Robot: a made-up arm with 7 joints. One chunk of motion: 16 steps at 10 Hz.
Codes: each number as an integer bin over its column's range. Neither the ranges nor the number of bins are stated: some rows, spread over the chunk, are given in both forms.
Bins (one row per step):
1: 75 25 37 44 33 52 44
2: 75 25 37 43 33 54 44
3: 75 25 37 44 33 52 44
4: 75 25 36 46 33 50 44
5: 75 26 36 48 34 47 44
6: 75 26 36 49 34 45 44
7: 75 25 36 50 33 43 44
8: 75 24 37 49 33 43 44
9: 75 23 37 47 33 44 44
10: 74 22 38 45 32 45 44
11: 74 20 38 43 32 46 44
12: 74 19 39 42 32 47 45
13: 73 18 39 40 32 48 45
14: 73 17 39 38 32 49 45
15: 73 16 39 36 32 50 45
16: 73 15 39 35 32 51 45
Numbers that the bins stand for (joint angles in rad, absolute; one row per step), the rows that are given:
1: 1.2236 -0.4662 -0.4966 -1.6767 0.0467 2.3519 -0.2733
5: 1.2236 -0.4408 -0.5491 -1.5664 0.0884 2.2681 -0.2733
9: 1.2236 -0.5169 -0.4966 -1.5939 0.0467 2.2178 -0.2733
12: 1.1721 -0.6183 -0.3915 -1.7318 0.0049 2.2681 -0.2227
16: 1.1206 -0.7197 -0.3915 -1.9248 0.0049 2.3352 -0.2227
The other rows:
2: 1.2236 -0.4662 -0.4966 -1.7042 0.0467 2.3855 -0.2733
3: 1.2236 -0.4662 -0.4966 -1.6767 0.0467 2.3519 -0.2733
4: 1.2236 -0.4662 -0.5491 -1.6215 0.0467 2.3184 -0.2733
6: 1.2236 -0.4408 -0.5491 -1.5388 0.0884 2.2345 -0.2733
7: 1.2236 -0.4662 -0.5491 -1.5112 0.0467 2.2010 -0.2733
8: 1.2236 -0.4915 -0.4966 -1.5388 0.0467 2.2010 -0.2733
10: 1.1721 -0.5422 -0.4440 -1.6491 0.0049 2.2345 -0.2733
11: 1.1721 -0.5929 -0.4440 -1.7042 0.0049 2.2513 -0.2733
13: 1.1206 -0.6436 -0.3915 -1.7870 0.0049 2.2848 -0.2227
14: 1.1206 -0.6690 -0.3915 -1.8421 0.0049 2.3016 -0.2227
15: 1.1206 -0.6943 -0.3915 -1.8973 0.0049 2.3184 -0.2227

